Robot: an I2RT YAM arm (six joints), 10 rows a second.
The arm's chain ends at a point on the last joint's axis. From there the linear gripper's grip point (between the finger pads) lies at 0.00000 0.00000 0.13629 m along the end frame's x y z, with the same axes.
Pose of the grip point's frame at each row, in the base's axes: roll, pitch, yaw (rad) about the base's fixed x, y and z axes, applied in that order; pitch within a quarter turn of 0, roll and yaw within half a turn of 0; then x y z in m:
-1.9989 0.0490 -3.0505 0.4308 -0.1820 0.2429
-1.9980 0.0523 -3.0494 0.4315 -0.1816 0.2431
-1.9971 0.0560 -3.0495 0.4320 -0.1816 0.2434
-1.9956 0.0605 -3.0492 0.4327 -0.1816 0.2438
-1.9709 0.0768 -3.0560 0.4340 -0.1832 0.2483
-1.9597 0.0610 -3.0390 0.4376 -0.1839 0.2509
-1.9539 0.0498 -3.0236 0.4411 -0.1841 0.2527
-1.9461 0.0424 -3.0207 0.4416 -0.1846 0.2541
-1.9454 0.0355 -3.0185 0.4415 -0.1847 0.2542
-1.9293 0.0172 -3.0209 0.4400 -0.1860 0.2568
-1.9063 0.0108 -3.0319 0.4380 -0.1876 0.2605
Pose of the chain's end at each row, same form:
-1.9989 0.0490 -3.0505 0.4168 -0.0588 0.2994
-1.9980 0.0523 -3.0494 0.4171 -0.0584 0.2995
-1.9971 0.0560 -3.0495 0.4174 -0.0583 0.2997
-1.9956 0.0605 -3.0492 0.4179 -0.0583 0.2999
-1.9709 0.0768 -3.0560 0.4192 -0.0585 0.3012
-1.9597 0.0610 -3.0390 0.4216 -0.0588 0.3025
-1.9539 0.0498 -3.0236 0.4237 -0.0589 0.3036
-1.9461 0.0424 -3.0207 0.4242 -0.0590 0.3040
-1.9454 0.0355 -3.0185 0.4242 -0.0590 0.3040
-1.9293 0.0172 -3.0209 0.4238 -0.0594 0.3046
-1.9063 0.0108 -3.0319 0.4234 -0.0597 0.3054

